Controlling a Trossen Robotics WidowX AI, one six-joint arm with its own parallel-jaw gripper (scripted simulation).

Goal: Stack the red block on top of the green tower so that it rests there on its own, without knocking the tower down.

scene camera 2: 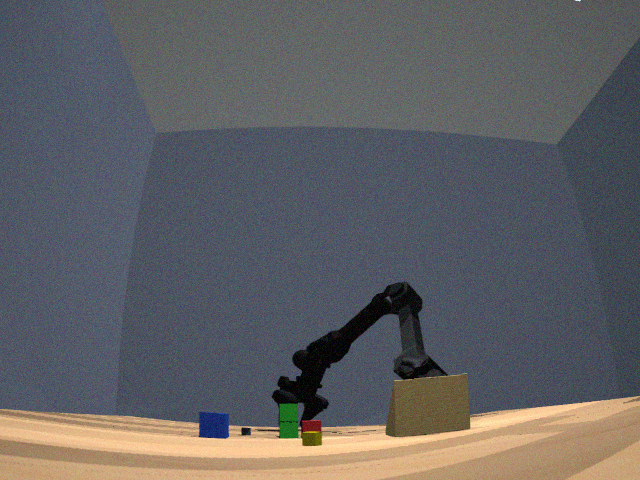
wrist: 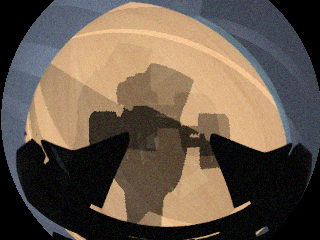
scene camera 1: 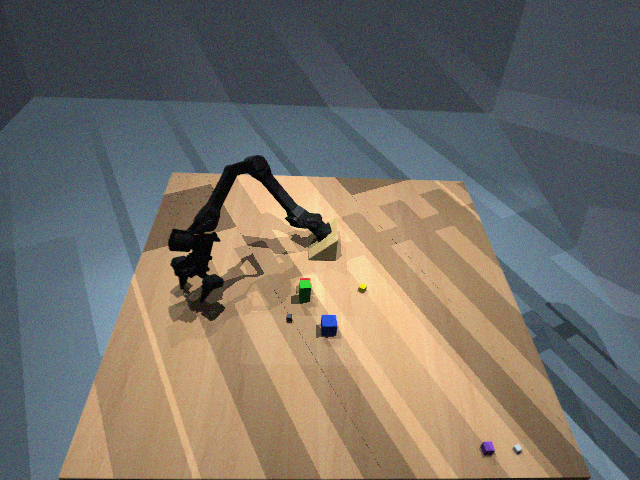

Scene:
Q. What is my gripper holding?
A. Nothing.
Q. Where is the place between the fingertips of my gripper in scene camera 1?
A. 191,295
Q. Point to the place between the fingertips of my gripper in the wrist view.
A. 170,137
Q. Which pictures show my gripper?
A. Scene camera 2, the wrist view and scene camera 1: all of them.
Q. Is my gripper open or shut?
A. Open.

